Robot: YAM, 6 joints.
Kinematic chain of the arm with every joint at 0, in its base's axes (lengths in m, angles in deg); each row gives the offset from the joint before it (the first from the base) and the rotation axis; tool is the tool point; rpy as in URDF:
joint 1: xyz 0 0 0.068 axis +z
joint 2: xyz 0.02 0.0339 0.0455 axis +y
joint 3: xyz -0.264 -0.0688 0 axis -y
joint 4: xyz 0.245 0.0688 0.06 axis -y
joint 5: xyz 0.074 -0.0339 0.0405 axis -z
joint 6: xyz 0.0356 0 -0.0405 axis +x
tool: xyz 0 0 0 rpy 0 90 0
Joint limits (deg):
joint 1: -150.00..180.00
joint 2: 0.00..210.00
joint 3: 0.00..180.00
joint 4: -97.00..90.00
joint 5: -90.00..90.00
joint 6: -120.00..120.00
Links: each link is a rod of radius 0.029 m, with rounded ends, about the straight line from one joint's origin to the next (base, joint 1, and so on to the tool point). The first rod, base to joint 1, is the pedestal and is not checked.
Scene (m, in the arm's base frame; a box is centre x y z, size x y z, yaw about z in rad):
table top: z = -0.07
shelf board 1: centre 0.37 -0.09 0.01 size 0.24 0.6 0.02 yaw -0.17
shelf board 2: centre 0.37 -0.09 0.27 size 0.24 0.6 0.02 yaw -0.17
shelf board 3: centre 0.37 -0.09 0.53 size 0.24 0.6 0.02 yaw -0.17
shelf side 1: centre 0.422 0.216 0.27 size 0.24 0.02 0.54 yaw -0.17
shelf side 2: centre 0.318 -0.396 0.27 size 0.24 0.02 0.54 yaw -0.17
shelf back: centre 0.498 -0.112 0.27 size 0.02 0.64 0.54 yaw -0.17
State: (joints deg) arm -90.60 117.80 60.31 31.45 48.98 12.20
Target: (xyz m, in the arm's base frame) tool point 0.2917 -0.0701 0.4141
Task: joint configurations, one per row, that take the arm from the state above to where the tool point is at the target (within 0.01 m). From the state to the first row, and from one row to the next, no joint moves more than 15 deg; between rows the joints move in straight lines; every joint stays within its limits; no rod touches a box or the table.
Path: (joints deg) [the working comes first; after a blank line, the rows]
Joints at the target: -8.67 75.99 63.28 36.42 45.37 12.20
Straight joint move there: touches shelf board 2, shelf side 2.

1: -82.10 107.17 58.24 35.74 62.65 19.56
2: -73.59 96.54 56.17 40.03 76.33 26.91
3: -65.09 85.91 54.09 44.32 90.00 34.27
4: -50.98 83.43 56.39 42.35 78.84 28.75
5: -36.88 80.95 58.69 40.37 67.69 23.23
6: -22.77 78.47 60.99 38.39 56.53 17.72
7: -8.67 75.99 63.28 36.42 45.37 12.20

